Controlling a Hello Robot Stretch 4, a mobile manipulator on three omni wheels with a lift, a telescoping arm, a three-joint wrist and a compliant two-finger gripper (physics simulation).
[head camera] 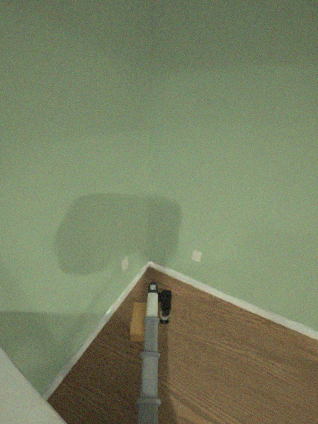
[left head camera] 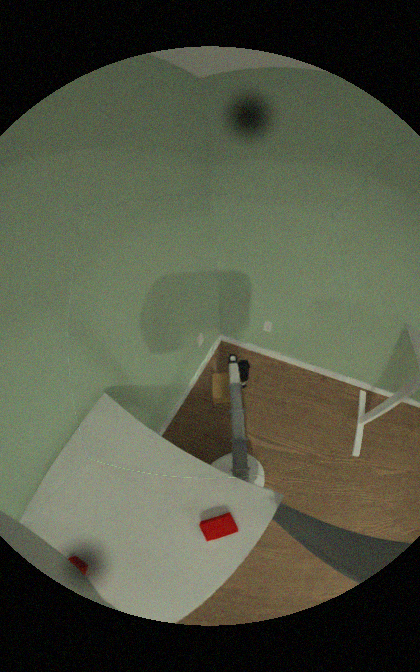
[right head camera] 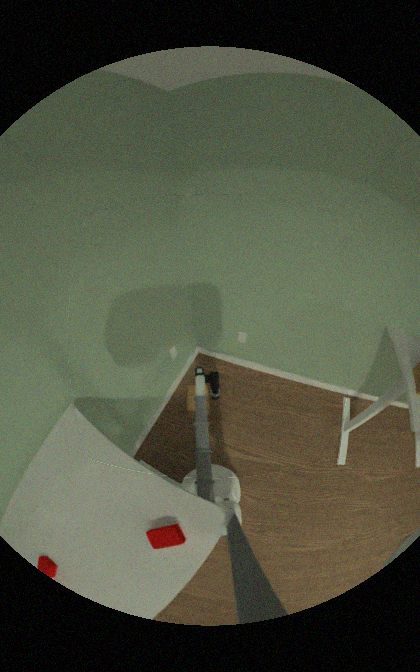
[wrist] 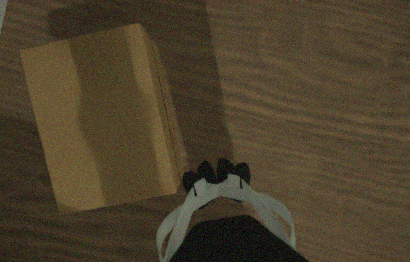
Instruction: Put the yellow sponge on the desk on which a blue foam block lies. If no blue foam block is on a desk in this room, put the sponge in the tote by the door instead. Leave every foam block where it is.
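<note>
My gripper (head camera: 164,318) (left head camera: 244,383) (right head camera: 215,395) (wrist: 215,173) is shut, with its fingertips together and nothing visible between them. It hangs over the wood floor near the room corner. The yellow sponge, a blue foam block and the tote do not show in these views. A white desk (head camera: 20,392) (left head camera: 125,495) (right head camera: 85,485) stands at the lower left. A red foam block (left head camera: 218,527) (right head camera: 166,536) lies on it near one edge. A second red block (left head camera: 78,566) (right head camera: 47,566) shows farther left.
A tan box (head camera: 137,322) (left head camera: 219,387) (right head camera: 191,398) (wrist: 112,120) sits on the floor left of my gripper, close to the left wall. White legs (left head camera: 359,425) (right head camera: 343,432) of another piece of furniture stand at the right. Green walls with white baseboards meet ahead.
</note>
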